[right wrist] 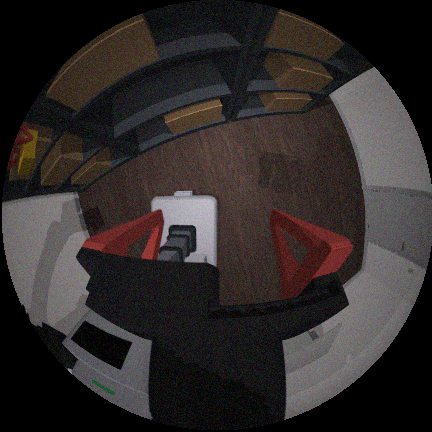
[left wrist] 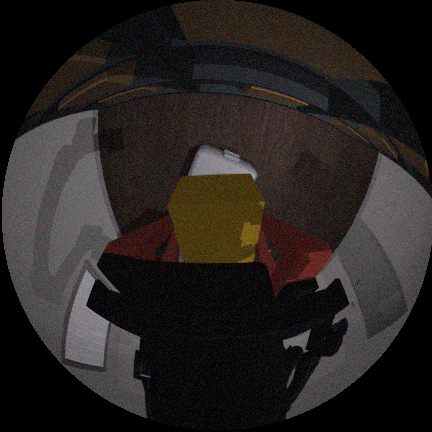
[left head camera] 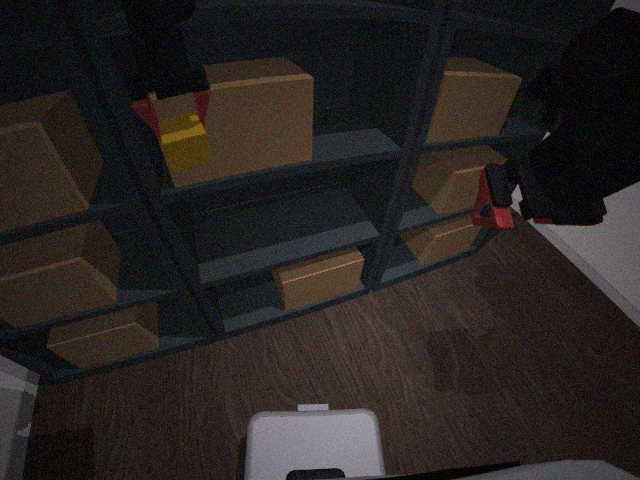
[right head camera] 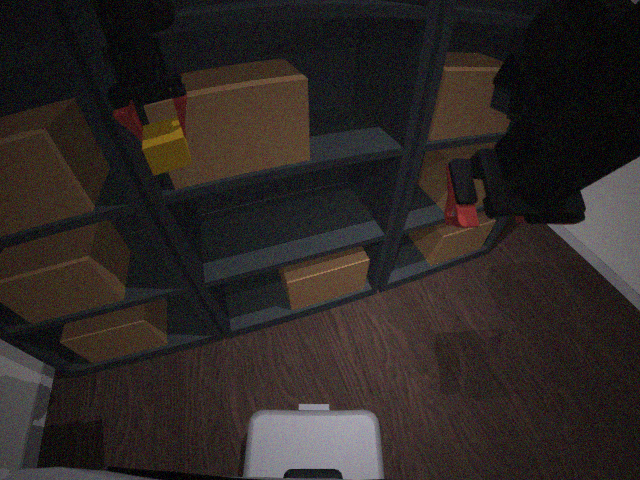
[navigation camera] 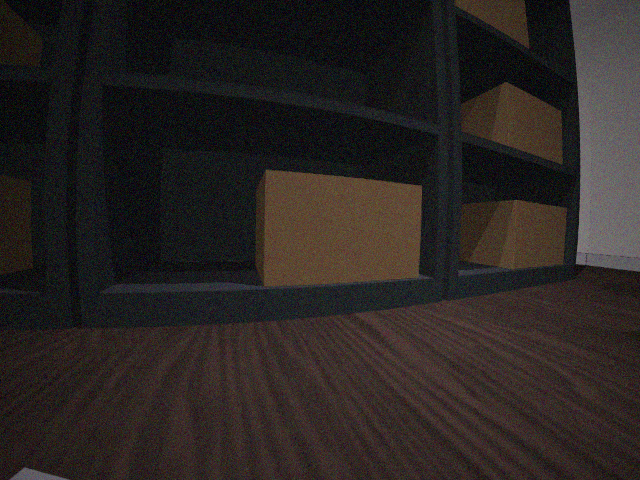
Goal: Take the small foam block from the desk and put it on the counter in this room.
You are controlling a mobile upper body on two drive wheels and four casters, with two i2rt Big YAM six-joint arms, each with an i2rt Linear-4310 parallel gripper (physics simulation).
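Places are measured from the left arm's base along level axes (x ahead, y left, z up), in millimetres.
Where they show: left gripper, between the fingertips: point(left wrist: 216, 214); right gripper, between the fingertips: point(right wrist: 216, 214) point(left head camera: 504, 219) point(right head camera: 482, 218).
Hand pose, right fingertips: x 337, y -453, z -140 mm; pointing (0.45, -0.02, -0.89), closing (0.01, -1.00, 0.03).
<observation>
After its pixels a point has its place.
A small yellow foam block point(left head camera: 187, 149) @(x 444, y -34, z -109 mm) point(right head camera: 166, 150) @(x 444, y -36, z -104 mm) point(left wrist: 217, 215) @(x 516, y 0, z -91 mm) point(right wrist: 28, 152) is held up in the air in front of a dark shelf unit. My left gripper point(left head camera: 178, 116) point(right head camera: 157, 118) is shut on the block, with a red finger on each side of it. My right gripper point(right wrist: 216, 214) @(x 337, y -453, z -140 mm) is open, with its red fingers wide apart and no object between them; it hangs at the right in both head views. The desk and the counter cannot be made out for certain in these views.
The dark shelf unit point(left head camera: 386, 248) @(x 1050, y -622, z -1001 mm) point(right head camera: 395, 248) @(x 1053, y -641, z -1004 mm) point(navigation camera: 447, 217) @(x 1065, y -612, z -1151 mm) with several cardboard boxes, one a large box point(left head camera: 263, 124) @(x 878, y -79, z -269 mm) point(right head camera: 248, 124) @(x 868, y -50, z -258 mm), stands close in front. The robot's white base point(left head camera: 315, 444) @(x 192, y -229, z -1150 mm) point(right head camera: 314, 444) @(x 191, y -229, z -1150 mm) is on the brown wood floor point(left head camera: 330, 361) @(x 616, y -329, z -1410 mm) point(navigation camera: 310, 392) @(x 621, y -215, z -1410 mm). A pale wall point(right wrist: 395, 135) @(x 1180, y -2418, z -499 mm) point(navigation camera: 610, 129) @(x 1723, y -2229, z -439 mm) stands at the right.
</observation>
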